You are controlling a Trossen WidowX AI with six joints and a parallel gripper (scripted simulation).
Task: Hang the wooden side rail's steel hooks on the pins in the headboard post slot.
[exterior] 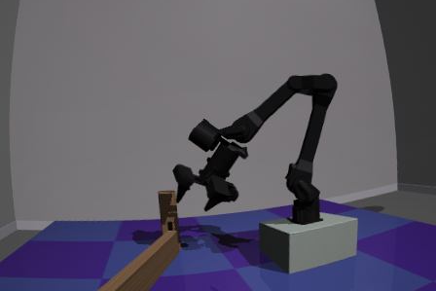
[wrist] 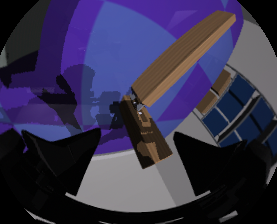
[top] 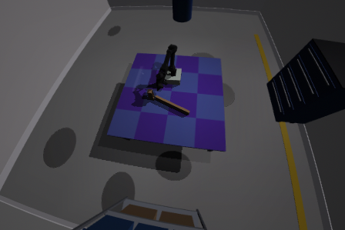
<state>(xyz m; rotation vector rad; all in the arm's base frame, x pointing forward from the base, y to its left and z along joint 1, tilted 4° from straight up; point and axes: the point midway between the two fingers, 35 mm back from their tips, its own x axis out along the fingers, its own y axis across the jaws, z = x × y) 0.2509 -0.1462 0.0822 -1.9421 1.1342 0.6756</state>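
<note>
Right now my gripper tip is 70 mm to the left of the wooden headboard post, 60 mm short of it and 60 mm above it.
</note>
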